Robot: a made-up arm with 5 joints.
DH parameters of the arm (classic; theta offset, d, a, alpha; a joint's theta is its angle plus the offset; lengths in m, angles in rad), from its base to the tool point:
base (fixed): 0 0 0 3.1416
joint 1: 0 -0.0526 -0.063 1.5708
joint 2: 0 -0.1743 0.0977 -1.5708
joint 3: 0 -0.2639 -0.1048 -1.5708
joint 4: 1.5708 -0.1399 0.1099 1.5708
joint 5: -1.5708 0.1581 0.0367 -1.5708
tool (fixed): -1.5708 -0.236 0 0
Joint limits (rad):
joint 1: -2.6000..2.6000
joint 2: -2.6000..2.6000
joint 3: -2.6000..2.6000
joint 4: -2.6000..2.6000
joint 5: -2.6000..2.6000
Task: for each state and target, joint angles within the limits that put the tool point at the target. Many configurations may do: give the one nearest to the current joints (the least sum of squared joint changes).
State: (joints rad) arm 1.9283 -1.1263 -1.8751 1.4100 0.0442
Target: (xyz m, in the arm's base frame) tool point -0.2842 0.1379 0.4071
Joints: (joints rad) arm 1.1073 -0.4109 -2.0818 1.4127 -0.2355
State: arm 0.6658 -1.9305 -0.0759 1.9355 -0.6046
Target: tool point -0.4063 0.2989 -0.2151
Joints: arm 1.1825 -2.1143 -0.9333 2.4439 -0.5079
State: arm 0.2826 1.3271 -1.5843 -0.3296 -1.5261
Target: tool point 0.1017 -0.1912 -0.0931
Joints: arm 0.4418 1.4206 -1.5589 -0.4543 -1.3377
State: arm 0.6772 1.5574 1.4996 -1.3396 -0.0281
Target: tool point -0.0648 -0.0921 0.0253
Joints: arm 0.9557 1.3587 1.1584 -1.0292 -0.8781
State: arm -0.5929 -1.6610 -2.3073 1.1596 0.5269
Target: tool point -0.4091 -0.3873 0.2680
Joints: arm -0.0390 -0.9035 -2.5070 1.5220 0.3175
